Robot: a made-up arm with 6 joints. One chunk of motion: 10 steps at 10 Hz.
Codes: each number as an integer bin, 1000 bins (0 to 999) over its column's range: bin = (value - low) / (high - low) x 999, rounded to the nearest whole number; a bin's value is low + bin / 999 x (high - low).
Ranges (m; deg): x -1.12..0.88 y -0.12..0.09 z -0.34..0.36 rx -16..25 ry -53..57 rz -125..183
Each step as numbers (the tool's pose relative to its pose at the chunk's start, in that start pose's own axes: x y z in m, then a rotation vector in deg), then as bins.
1 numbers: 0.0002 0.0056 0.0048 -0.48 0.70 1.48
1 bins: 560 597 492 378 488 410
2 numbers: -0.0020 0.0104 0.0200 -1.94 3.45 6.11
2 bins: 558 620 514 343 513 425
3 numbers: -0.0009 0.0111 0.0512 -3.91 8.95 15.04
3 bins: 559 624 558 295 563 454
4 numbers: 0.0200 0.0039 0.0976 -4.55 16.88 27.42
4 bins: 569 589 625 279 635 494
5 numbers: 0.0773 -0.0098 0.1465 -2.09 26.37 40.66
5 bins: 598 524 694 339 721 537
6 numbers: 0.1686 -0.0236 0.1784 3.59 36.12 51.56
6 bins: 644 459 740 477 809 573
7 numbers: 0.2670 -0.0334 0.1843 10.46 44.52 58.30
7 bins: 693 412 748 645 886 595
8 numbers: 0.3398 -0.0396 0.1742 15.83 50.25 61.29
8 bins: 729 382 734 776 938 604
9 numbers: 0.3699 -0.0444 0.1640 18.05 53.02 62.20
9 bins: 744 360 719 830 963 607
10 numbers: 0.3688 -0.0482 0.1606 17.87 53.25 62.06
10 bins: 744 342 714 825 965 607
